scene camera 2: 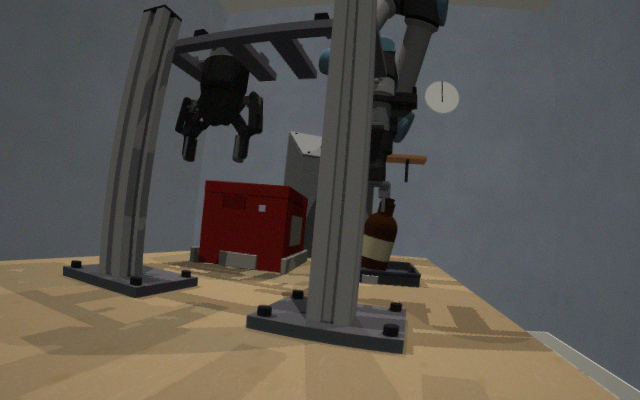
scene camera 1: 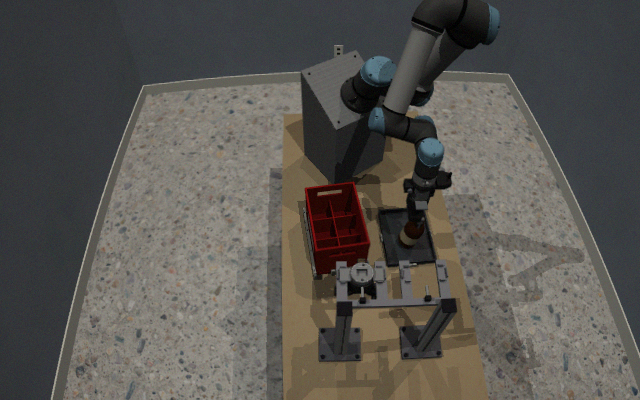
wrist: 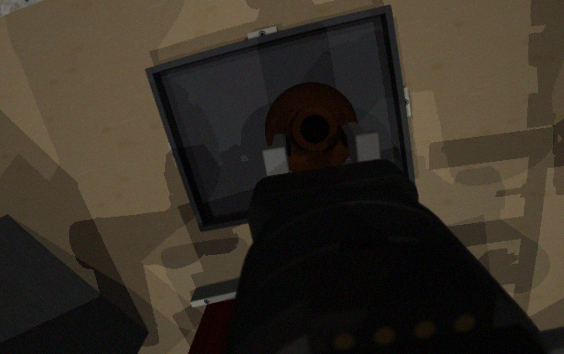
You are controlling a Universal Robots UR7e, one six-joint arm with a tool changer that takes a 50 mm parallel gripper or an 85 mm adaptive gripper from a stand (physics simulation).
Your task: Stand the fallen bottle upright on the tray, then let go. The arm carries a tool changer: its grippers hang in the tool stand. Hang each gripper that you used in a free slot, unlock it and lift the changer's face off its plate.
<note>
I see a brown bottle (scene camera 2: 380,229) and a black adaptive gripper (scene camera 2: 224,81).
The brown bottle shows as well in the wrist view (wrist: 311,114). The black adaptive gripper shows as well in scene camera 1 (scene camera 1: 361,274). The wrist view misses the black adaptive gripper: it is out of frame.
</note>
